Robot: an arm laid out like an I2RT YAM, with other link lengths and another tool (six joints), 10 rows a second.
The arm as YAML. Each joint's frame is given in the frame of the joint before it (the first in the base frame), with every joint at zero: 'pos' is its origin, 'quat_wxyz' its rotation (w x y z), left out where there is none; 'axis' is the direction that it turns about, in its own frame. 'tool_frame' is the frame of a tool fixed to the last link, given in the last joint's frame.
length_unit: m
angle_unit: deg
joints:
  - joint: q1
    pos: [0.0, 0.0, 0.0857]
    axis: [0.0, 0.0, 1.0]
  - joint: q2
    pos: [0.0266, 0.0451, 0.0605]
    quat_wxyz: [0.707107, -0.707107, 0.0, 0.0]
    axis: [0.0, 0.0, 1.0]
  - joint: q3
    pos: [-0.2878, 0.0, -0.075]
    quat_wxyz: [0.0, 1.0, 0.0, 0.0]
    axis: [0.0, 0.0, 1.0]
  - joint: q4
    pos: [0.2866, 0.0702, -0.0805]
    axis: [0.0, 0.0, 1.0]
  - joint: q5
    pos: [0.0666, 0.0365, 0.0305]
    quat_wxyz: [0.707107, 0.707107, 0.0, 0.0]
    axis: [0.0, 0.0, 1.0]
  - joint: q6
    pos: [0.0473, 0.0, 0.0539]
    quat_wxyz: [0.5, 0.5, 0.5, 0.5]
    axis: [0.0, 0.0, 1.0]
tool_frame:
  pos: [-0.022, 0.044, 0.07]
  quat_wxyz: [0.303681, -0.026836, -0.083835, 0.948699]
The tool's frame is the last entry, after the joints.
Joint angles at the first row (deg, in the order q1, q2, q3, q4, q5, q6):
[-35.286 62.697 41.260 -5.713 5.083 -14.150]
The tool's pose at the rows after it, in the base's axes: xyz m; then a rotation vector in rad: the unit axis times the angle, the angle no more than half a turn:
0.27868 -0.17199 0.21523 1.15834 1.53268 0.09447
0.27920 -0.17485 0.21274 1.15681 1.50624 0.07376
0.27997 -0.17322 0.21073 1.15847 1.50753 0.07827
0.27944 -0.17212 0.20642 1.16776 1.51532 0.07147
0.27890 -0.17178 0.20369 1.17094 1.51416 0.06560
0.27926 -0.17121 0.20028 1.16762 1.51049 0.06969
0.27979 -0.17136 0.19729 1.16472 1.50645 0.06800
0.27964 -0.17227 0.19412 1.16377 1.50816 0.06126
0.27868 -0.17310 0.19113 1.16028 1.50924 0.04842
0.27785 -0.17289 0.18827 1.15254 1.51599 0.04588
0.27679 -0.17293 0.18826 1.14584 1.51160 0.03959
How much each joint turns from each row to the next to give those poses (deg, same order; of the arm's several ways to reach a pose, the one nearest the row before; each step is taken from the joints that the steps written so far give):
[0.293 1.261 -0.536 2.361 0.775 0.326]
[0.103 0.028 -1.061 2.307 1.362 0.195]
[0.304 0.103 -0.277 0.233 0.090 0.264]
[0.312 0.312 -0.350 -0.035 0.614 0.100]
[0.152 0.038 -0.490 0.452 0.462 0.070]
[0.059 0.050 -0.782 1.105 -0.121 0.100]
[0.091 0.186 -0.627 1.095 0.167 -0.001]
[-0.033 0.318 -0.440 0.740 0.216 -0.252]
[0.029 0.100 -0.595 0.813 0.499 -0.445]
[-0.035 -0.004 -0.580 0.610 -0.167 -0.521]
[0.013 -0.398 -0.452 0.517 0.229 -0.276]

